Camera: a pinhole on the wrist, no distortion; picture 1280 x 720 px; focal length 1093.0 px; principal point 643.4 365.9 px. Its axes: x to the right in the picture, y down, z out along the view. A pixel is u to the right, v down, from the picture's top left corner.
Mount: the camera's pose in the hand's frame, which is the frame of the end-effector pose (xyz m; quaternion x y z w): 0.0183 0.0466 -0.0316 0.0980 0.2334 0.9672 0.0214
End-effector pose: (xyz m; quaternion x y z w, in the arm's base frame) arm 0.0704 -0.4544 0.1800 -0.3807 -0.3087 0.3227 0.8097
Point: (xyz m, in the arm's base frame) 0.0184 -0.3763 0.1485
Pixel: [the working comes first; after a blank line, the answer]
In the camera's frame: 0.0169 0.0099 0.0907

847 485
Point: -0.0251 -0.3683 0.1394
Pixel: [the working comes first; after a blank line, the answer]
In the camera's frame: 0.0465 0.0026 0.1240

1053 389
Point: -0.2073 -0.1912 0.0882
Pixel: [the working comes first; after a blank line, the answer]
In the camera's frame: 0.0839 -0.0768 0.3679

893 138
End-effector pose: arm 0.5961 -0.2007 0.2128 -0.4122 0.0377 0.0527 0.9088
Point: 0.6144 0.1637 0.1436
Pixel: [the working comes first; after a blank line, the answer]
In the camera's frame: 0.0373 -0.0956 0.3417

763 60
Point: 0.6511 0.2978 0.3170
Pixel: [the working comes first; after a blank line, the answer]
In the camera's frame: 0.0470 0.0439 0.5144

743 459
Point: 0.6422 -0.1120 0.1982
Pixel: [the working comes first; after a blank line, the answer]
In the camera's frame: -0.0165 0.0265 0.0928

449 678
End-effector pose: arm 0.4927 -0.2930 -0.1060 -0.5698 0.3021 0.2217 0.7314
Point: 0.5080 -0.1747 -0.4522
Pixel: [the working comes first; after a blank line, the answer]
In the camera's frame: -0.1911 -0.1492 0.2214

outside the picture
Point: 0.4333 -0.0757 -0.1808
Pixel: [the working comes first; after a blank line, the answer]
In the camera's frame: 0.0610 0.0100 0.2322

931 413
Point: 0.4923 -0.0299 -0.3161
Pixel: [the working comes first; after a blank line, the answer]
In the camera's frame: -0.0600 -0.0339 0.3177

437 249
